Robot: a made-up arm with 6 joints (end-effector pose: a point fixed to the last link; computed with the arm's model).
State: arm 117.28 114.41 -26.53 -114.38 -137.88 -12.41
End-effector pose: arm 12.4 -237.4 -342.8 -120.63 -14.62 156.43
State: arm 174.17 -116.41 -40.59 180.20 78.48 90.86
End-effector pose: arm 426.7 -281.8 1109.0 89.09 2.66 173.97
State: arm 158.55 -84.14 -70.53 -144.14 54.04 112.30
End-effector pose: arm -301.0 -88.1 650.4 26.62 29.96 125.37
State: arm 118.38 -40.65 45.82 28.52 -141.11 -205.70
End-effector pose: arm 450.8 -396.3 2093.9 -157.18 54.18 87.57
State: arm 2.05 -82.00 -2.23 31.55 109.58 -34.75
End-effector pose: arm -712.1 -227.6 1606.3 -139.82 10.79 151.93
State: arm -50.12 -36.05 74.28 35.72 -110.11 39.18
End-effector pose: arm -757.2 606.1 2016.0 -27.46 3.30 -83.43
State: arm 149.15 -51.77 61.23 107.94 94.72 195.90
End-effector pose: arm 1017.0 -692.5 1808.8 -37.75 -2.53 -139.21
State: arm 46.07 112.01 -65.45 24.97 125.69 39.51
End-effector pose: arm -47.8 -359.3 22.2 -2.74 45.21 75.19
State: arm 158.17 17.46 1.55 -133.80 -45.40 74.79
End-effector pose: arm -1154.7 285.8 768.4 58.88 -16.35 -169.45
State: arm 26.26 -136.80 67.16 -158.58 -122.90 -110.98
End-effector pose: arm -1455.4 -472.0 -449.8 -46.45 29.58 46.91
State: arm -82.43 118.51 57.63 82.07 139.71 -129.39
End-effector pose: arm 151.7 -1389.9 -697.0 86.21 -45.22 32.17
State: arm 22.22 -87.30 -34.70 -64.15 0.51 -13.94
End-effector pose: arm 45.3 -93.1 1187.2 78.69 -52.82 21.46
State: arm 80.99 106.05 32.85 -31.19 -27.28 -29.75
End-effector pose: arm 347.0 893.6 -774.5 175.40 74.62 -162.49
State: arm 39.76 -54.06 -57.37 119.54 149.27 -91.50
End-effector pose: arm 232.9 345.8 1072.0 29.02 11.65 -167.24
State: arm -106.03 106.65 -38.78 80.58 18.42 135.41
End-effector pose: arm -48.6 -28.8 -538.6 -49.03 35.52 51.45
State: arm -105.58 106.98 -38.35 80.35 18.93 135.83
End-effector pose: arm -49.3 -28.9 -544.1 -49.65 35.65 51.24
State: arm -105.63 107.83 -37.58 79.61 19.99 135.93
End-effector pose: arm -50.9 -23.3 -553.8 -49.78 35.75 49.89
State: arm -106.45 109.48 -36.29 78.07 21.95 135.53
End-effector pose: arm -53.6 -8.6 -569.8 -49.19 35.85 46.73
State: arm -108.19 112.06 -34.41 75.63 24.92 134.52
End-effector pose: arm -55.9 18.2 -592.2 -47.72 36.02 41.50
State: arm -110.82 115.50 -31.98 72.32 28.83 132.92
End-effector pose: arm -55.1 57.5 -619.3 -45.41 36.47 34.34
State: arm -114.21 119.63 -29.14 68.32 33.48 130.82
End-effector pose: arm -47.1 108.8 -647.9 -42.44 37.35 25.63
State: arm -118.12 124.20 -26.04 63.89 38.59 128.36
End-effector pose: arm -28.3 168.3 -674.9 -39.17 38.78 15.95
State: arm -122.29 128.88 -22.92 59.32 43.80 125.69
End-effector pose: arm 2.6 230.5 -697.0 -35.88 40.72 5.96
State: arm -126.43 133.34 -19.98 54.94 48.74 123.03
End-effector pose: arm 43.9 288.7 -712.7 -32.95 43.00 -3.71
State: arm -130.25 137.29 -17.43 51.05 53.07 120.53
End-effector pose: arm 90.7 337.7 -721.7 -30.52 45.31 -12.38
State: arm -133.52 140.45 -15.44 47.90 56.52 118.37
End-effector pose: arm 135.9 373.9 -725.0 -28.64 47.37 -19.55
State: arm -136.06 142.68 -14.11 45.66 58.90 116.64
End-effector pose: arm 173.3 397.0 -724.6 -27.13 48.90 -24.75
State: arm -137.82 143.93 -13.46 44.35 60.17 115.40
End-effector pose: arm 198.4 408.5 -722.1 -25.86 49.81 -27.82
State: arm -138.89 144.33 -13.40 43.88 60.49 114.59
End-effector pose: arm 211.3 411.2 -718.8 -24.70 50.10 -29.01
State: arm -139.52 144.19 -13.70 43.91 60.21 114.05
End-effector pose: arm 215.8 408.7 -715.2 -23.61 50.02 -29.03
